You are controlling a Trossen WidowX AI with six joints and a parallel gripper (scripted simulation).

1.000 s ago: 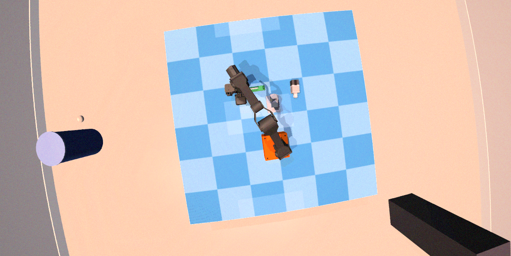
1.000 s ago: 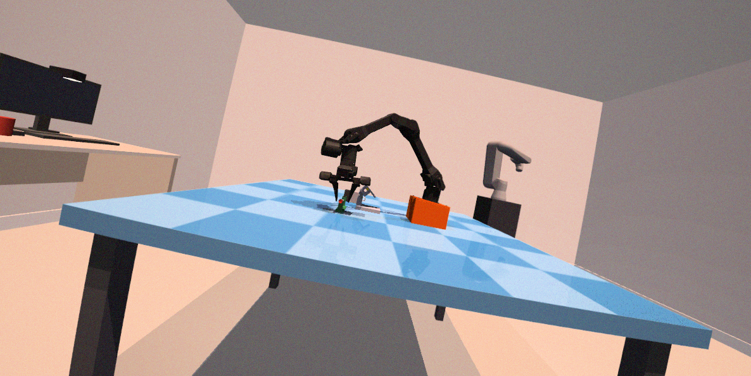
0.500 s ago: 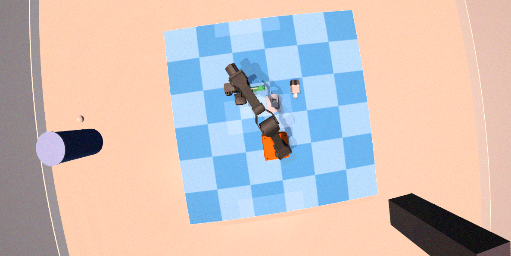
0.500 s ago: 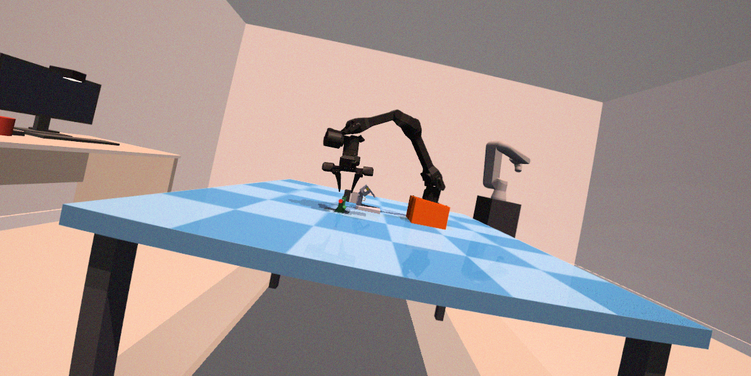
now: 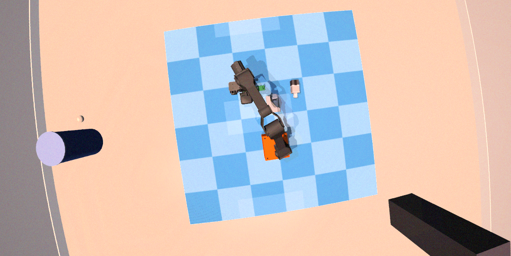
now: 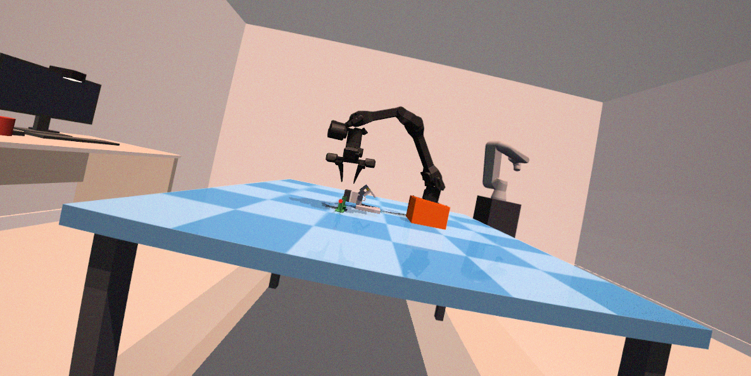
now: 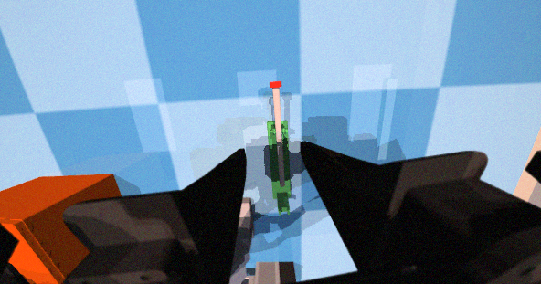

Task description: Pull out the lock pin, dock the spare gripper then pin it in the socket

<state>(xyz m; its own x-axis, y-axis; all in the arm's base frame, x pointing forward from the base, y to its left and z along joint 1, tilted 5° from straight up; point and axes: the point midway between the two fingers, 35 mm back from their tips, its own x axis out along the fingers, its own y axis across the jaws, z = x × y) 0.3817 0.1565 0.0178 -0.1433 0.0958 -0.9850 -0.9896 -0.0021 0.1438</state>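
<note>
Now: gripper tip 10 mm short of the green cradle, 70 mm to the left of it and 90 mm above it. From my gripper tip the other things lie so: spare gripper: 40 mm behind, 320 mm to the right, 90 mm below.
</note>
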